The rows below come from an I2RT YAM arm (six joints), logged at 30 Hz.
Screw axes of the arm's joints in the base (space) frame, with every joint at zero. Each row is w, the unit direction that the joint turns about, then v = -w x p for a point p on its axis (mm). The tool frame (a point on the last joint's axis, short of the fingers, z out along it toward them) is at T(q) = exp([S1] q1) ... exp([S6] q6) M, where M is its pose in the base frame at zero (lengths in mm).
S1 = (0, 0, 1, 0, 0, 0)
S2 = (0, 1, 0, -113.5, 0, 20)
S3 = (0, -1, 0, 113.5, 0, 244)
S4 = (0, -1, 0, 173.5, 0, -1)
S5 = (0, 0, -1, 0, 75, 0)
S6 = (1, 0, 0, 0, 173.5, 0)
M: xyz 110.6 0 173.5 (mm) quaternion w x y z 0.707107 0 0.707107 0
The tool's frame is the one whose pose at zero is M.
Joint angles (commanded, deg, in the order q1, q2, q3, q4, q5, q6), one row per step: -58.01, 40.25, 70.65, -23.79, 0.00, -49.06; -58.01, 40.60, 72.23, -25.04, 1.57, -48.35; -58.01, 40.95, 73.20, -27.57, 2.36, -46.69; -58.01, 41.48, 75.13, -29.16, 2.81, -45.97; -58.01, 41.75, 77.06, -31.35, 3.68, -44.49; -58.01, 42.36, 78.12, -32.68, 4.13, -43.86; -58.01, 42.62, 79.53, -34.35, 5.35, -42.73; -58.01, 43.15, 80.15, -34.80, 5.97, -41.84; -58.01, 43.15, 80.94, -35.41, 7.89, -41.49; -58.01, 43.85, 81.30, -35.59, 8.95, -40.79; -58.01, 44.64, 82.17, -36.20, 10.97, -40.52; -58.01, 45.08, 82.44, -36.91, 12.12, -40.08
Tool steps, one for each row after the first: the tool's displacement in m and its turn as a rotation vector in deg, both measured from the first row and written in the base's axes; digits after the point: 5 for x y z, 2 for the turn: -0.00230, 0.00184, 0.00503, 0.48, -0.75, -1.48; -0.00301, 0.00205, 0.00452, 2.97, -1.20, -2.12; -0.00476, 0.00433, 0.01022, 3.51, -1.76, -2.50; -0.00765, 0.00793, 0.01501, 4.71, -2.82, -3.24; -0.00764, 0.00739, 0.01671, 5.76, -2.92, -3.67; -0.00991, 0.00961, 0.01984, 6.75, -3.73, -4.82; -0.00953, 0.00826, 0.02119, 7.47, -4.36, -5.39; -0.01205, 0.01007, 0.02371, 7.45, -4.96, -7.26; -0.01084, 0.00690, 0.02412, 8.18, -5.38, -8.30; -0.01079, 0.00448, 0.02594, 8.67, -5.50, -10.34; -0.01038, 0.00250, 0.02523, 9.52, -5.47, -11.53
